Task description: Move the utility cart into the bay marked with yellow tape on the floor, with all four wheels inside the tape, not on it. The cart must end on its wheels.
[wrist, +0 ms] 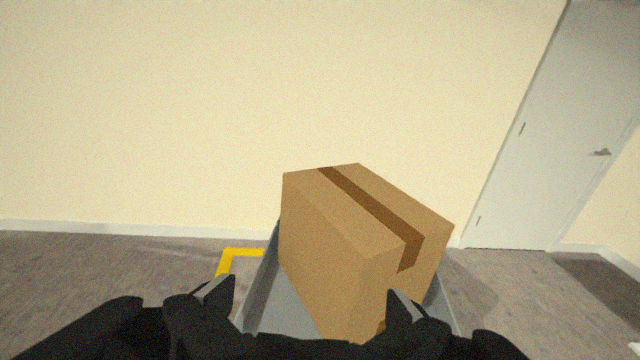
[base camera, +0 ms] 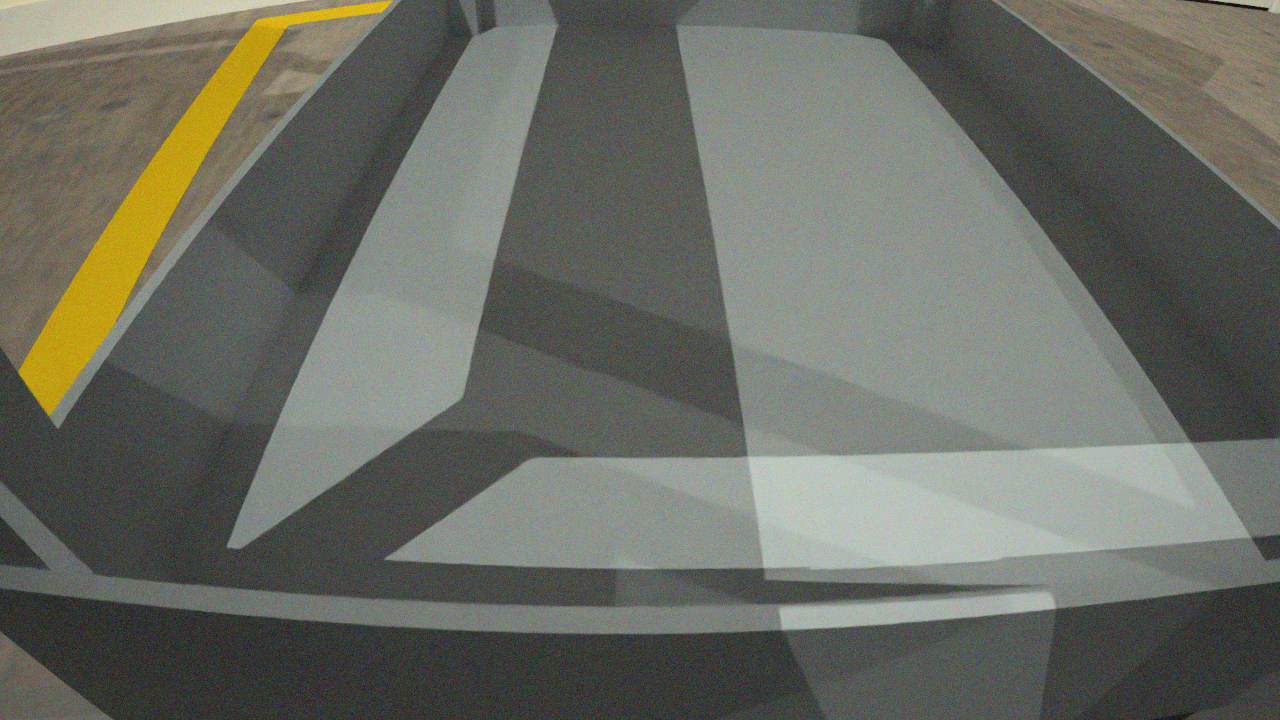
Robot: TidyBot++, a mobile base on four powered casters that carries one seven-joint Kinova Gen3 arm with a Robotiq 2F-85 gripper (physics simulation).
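Places are measured from the arm's base along level axes (x right, y ahead, z up), in centimetres.
Pixels of known places: gripper, fingertip midpoint: [wrist: 309, 298].
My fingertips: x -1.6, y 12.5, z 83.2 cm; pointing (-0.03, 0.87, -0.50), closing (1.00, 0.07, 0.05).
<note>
Behind a point stands the place of what it marks.
The grey utility cart [base camera: 608, 223] @[y 42.6, x -0.9, z -24.7 cm] [wrist: 287, 300] @[y 46.4, x -7.9, z 39.7 cm] fills most of the base camera view, which looks down into its lower tray from very close. In the wrist view its top tray is straight ahead, partly hidden by the fingers. Yellow tape [base camera: 152, 197] @[y 74.2, x -52.4, z -39.6 cm] [wrist: 245, 252] @[y 140.5, x -54.7, z -39.7 cm] runs along the cart's left side and turns a corner at the far end. The cart's wheels and the tape on its right side are hidden. My gripper [wrist: 309, 298] @[y 12.5, x -1.6, z 83.2 cm] is open, its fingers apart over the near part of the top tray, with no thing seen held between them.
A brown cardboard box [wrist: 325, 240] @[y 42.7, x -1.2, z 62.9 cm] stands in the cart's top tray, turned at an angle. A cream wall [wrist: 200, 110] @[y 149.8, x -84.8, z 53.2 cm] rises behind the bay. A grey door [wrist: 545, 140] @[y 194.5, x 135.0, z 56.4 cm] is at the right, beyond the cart.
</note>
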